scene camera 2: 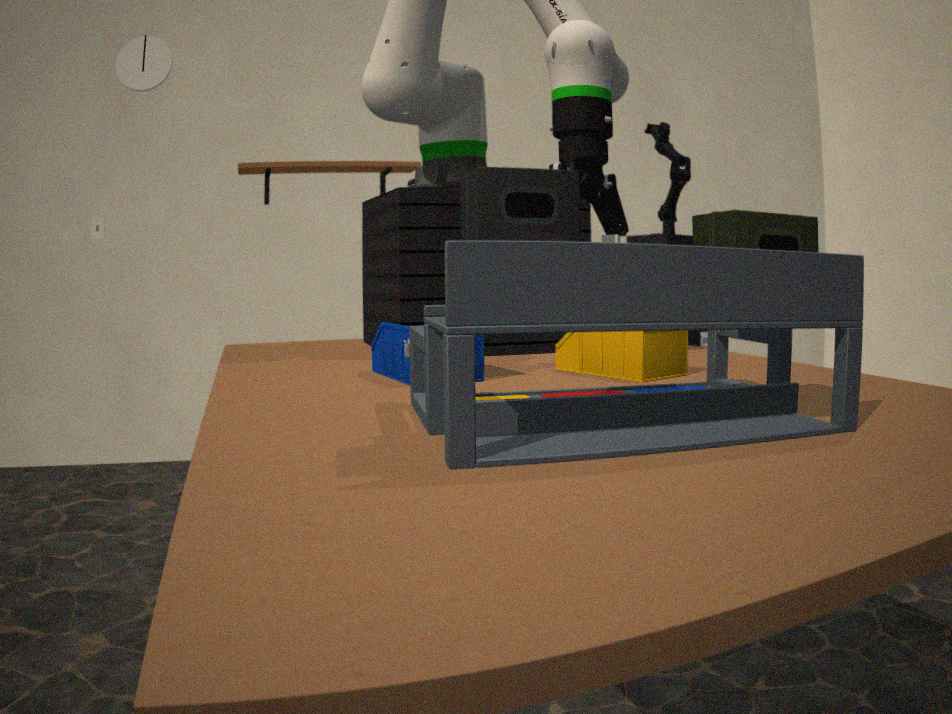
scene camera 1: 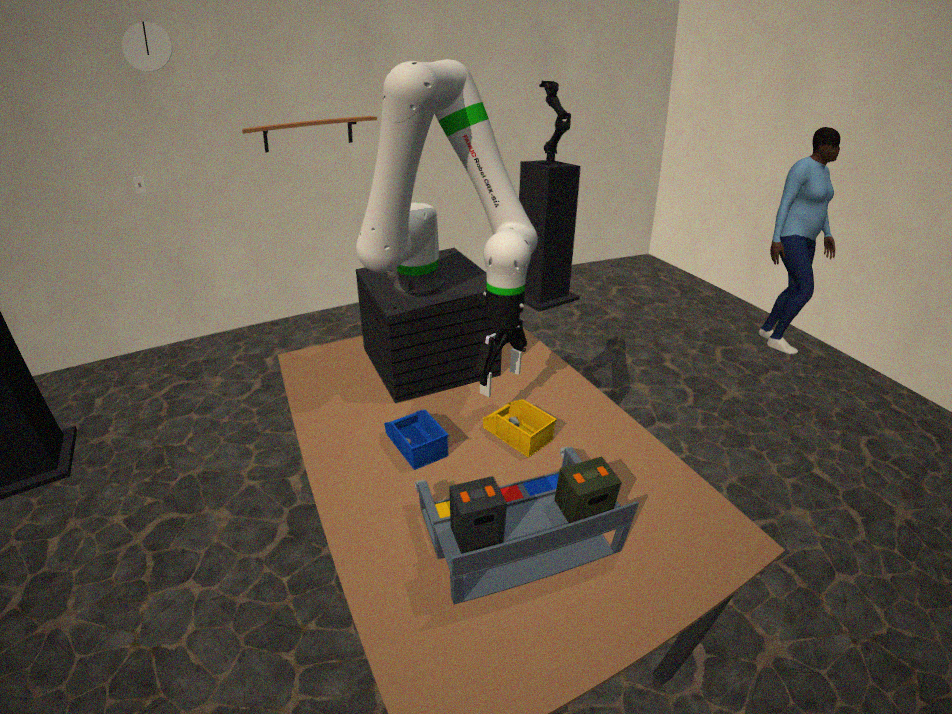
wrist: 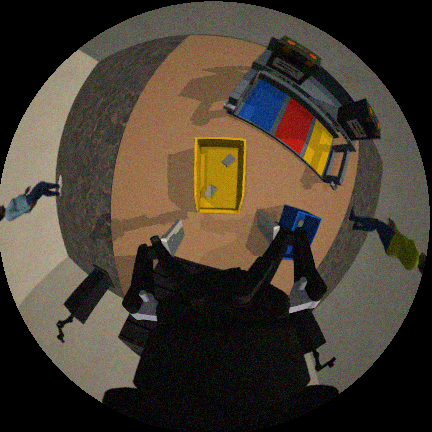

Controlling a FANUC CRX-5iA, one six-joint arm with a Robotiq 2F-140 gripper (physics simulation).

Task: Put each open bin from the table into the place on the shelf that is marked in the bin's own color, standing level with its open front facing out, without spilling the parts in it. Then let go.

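Frame: origin at the arm's base, x ahead, y left, z up, level; centimetres.
Seen in the pictures: gripper, fingertip midpoint: (scene camera 1: 500,383) (wrist: 219,222); arm's base at its link origin: (scene camera 2: 455,190) (scene camera 1: 419,285).
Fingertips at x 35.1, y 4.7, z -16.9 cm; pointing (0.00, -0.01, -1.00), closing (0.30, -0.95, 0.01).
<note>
Pixels of each thing's top centre, then the offset from my fingertips to it. "spot": a spot on its surface instead.
- yellow bin at a spot on its surface: (scene camera 2: 599,355) spot: dx +8.4, dy -3.6, dz -10.5 cm
- blue bin at a spot on its surface: (scene camera 2: 388,355) spot: dx -5.3, dy -29.1, dz -10.3 cm
- grey shelf at a spot on its surface: (scene camera 2: 653,284) (scene camera 1: 534,546) spot: dx +45.8, dy -26.2, dz -0.3 cm
- dark grey box at its top centre: (scene camera 2: 517,172) (scene camera 1: 477,493) dx +35.9, dy -32.3, dz +9.0 cm
- dark green box at its top centre: (scene camera 2: 754,214) (scene camera 1: 591,474) dx +42.6, dy -10.1, dz +6.5 cm
The yellow bin (scene camera 1: 539,436) (scene camera 2: 599,355) (wrist: 218,175) stands upright on the table, with two grey parts inside in the wrist view. The blue bin (scene camera 1: 430,451) (scene camera 2: 388,355) (wrist: 311,226) stands upright to its left in scene camera 1, a grey part inside. The grey shelf (scene camera 1: 538,549) (scene camera 2: 653,284) has a yellow place (scene camera 1: 442,509) (wrist: 320,147), a red place (scene camera 1: 511,494) (wrist: 295,125) and a blue place (scene camera 1: 542,484) (wrist: 262,107), with no bin on them. My gripper (scene camera 1: 500,378) (wrist: 219,222) is open and empty, above and behind the yellow bin in scene camera 1.
A dark grey box (scene camera 1: 478,530) (scene camera 2: 484,211) (wrist: 356,120) and a dark green box (scene camera 1: 588,495) (scene camera 2: 726,230) (wrist: 296,57) stand on the shelf's upper level, above the marked places. The arm's black pedestal (scene camera 1: 438,345) stands at the table's back. A person (scene camera 1: 805,199) is by the right wall.
</note>
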